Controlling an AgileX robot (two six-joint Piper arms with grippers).
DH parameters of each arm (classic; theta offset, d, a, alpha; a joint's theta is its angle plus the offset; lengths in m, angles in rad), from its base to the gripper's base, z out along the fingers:
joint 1: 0 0.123 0 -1.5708
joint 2: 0.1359 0 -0.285 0
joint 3: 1.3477 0 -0.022 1.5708
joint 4: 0 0.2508 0 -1.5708
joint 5: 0 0 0.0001 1.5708
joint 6: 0 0.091 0 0
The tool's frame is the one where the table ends.
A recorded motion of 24 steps. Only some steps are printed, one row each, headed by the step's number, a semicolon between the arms.
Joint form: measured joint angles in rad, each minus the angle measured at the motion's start. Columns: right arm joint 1, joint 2, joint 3, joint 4, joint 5, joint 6; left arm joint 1, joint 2, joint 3, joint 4, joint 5, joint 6.
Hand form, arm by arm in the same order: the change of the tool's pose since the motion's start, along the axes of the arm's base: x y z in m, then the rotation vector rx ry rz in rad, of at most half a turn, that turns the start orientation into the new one. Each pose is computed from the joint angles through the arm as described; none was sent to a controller.
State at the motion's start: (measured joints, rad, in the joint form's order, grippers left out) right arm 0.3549 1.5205 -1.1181 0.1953 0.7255 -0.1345; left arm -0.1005 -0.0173 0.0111 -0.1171 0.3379 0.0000
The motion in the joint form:
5: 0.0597 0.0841 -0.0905 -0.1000 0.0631 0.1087; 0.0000 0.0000 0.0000 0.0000 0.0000 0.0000
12: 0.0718 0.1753 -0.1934 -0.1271 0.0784 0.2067; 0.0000 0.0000 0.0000 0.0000 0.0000 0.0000
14: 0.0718 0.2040 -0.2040 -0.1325 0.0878 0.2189; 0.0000 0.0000 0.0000 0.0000 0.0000 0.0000
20: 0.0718 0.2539 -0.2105 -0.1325 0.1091 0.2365; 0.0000 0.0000 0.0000 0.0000 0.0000 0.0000
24: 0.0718 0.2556 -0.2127 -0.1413 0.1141 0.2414; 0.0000 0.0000 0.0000 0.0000 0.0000 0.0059
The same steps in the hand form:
5: 0.0122 0.0199 -0.0048 -0.0619 0.0470 0.0045; 0.0000 0.0000 0.0000 0.0000 0.0000 0.0000
12: 0.0346 0.0327 -0.0077 -0.0466 0.0652 -0.0604; 0.0000 0.0000 0.0000 0.0000 0.0000 0.0000
14: 0.0389 0.0343 -0.0155 -0.0584 0.0908 -0.0689; 0.0000 0.0000 0.0000 0.0000 0.0000 0.0000
20: 0.0438 0.0366 -0.0328 -0.0802 0.1532 -0.0828; 0.0000 0.0000 0.0000 0.0000 0.0000 0.0000
24: 0.0441 0.0361 -0.0331 -0.0878 0.1546 -0.0845; 0.0000 0.0000 0.0000 0.0057 -0.0008 -0.0014

